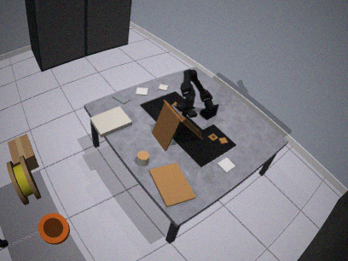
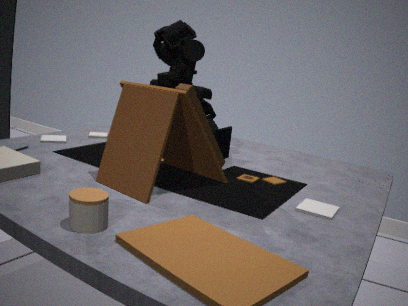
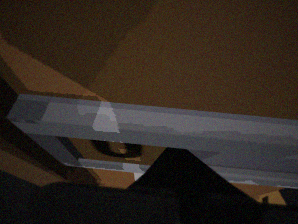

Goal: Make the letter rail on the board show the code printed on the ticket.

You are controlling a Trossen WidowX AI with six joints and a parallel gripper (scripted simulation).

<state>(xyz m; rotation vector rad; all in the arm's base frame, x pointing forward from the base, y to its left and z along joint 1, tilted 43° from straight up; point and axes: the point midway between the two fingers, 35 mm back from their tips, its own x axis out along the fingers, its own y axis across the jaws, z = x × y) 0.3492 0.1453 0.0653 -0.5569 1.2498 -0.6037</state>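
Now: gripper tip 6 cm past the white ticket, 1 cm to the left of it and 8 cm above it. The rest, counted from my gripper tip: lidded jar: 38 cm ahead, 7 cm to the left, 14 cm below; then flat orange panel: 33 cm ahead, 33 cm to the left, 17 cm below; then black mat: 16 cm behind, 6 cm to the right, 18 cm below.
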